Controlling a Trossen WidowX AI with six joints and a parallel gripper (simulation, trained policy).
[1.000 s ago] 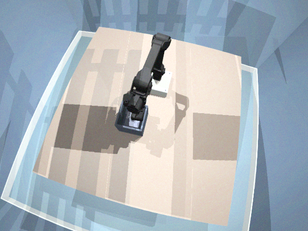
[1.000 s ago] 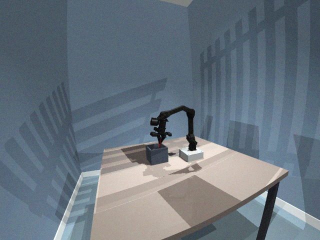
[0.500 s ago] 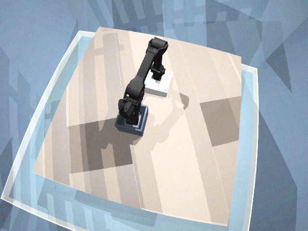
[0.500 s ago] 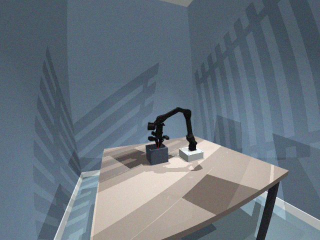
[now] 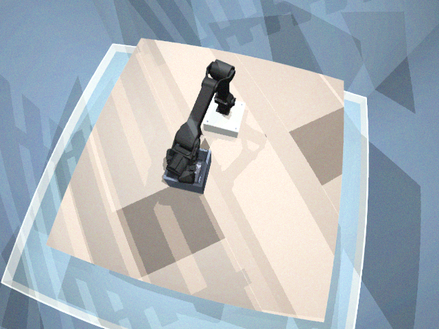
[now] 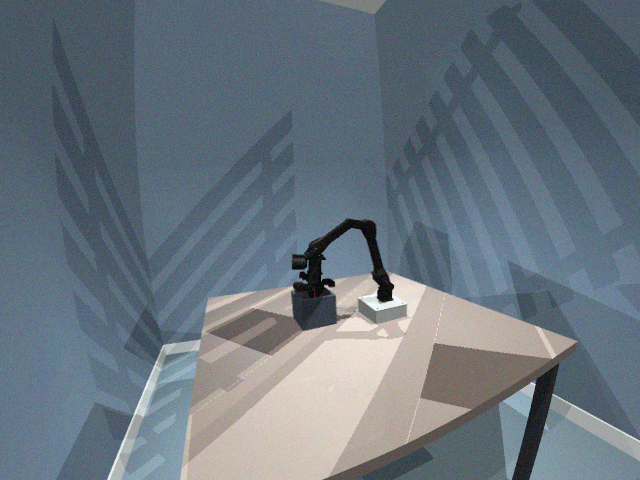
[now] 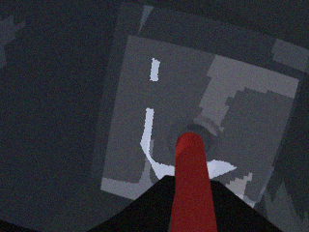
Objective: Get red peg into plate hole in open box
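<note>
My gripper tip is 1 cm below the red peg. Also, from my gripper tip: grey plate: 5 cm below, 1 cm to the right.
</note>
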